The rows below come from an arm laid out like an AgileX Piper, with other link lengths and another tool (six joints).
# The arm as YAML. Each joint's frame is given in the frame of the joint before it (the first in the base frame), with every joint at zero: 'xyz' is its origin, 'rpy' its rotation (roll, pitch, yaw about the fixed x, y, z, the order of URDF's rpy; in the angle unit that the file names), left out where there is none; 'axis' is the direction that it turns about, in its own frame. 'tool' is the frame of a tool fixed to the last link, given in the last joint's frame.
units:
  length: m
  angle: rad
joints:
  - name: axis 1
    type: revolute
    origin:
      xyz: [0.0, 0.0, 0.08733]
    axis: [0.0, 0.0, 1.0]
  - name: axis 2
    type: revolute
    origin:
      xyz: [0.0, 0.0, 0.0]
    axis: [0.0, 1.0, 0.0]
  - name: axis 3
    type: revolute
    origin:
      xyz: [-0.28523, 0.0, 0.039]
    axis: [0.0, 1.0, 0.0]
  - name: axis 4
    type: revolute
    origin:
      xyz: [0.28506, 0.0, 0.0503]
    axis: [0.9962, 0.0, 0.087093]
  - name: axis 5
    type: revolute
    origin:
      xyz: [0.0, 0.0, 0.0]
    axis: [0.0, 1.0, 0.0]
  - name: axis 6
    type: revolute
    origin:
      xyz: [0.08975, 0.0, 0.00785]
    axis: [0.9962, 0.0, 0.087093]
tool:
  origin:
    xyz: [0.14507, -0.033, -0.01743]
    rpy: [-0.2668, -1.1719, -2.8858]
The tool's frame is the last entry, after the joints.
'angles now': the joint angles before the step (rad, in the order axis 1, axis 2, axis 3, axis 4, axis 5, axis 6). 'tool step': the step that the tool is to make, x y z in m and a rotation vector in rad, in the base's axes. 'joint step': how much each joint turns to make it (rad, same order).
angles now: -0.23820, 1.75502, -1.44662, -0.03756, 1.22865, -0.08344
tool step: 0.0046, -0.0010, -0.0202, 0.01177, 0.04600, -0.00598
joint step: -0.00012, 0.06744, -0.01970, 0.00001, -0.00005, 0.00589
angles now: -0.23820, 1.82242, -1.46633, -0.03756, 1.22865, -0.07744
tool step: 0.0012, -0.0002, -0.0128, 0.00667, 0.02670, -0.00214
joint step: 0.00005, 0.03602, -0.00409, 0.00000, -0.00433, 0.00235
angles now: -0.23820, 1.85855, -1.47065, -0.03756, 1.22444, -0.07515
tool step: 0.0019, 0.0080, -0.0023, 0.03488, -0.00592, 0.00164
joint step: 0.00003, 0.00235, 0.00000, 0.03756, -0.00010, -0.01279
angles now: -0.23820, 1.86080, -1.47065, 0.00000, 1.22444, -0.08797
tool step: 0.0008, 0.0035, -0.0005, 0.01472, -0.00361, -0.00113
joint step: 0.00005, -0.00007, 0.00006, 0.01604, 0.00000, -0.00361
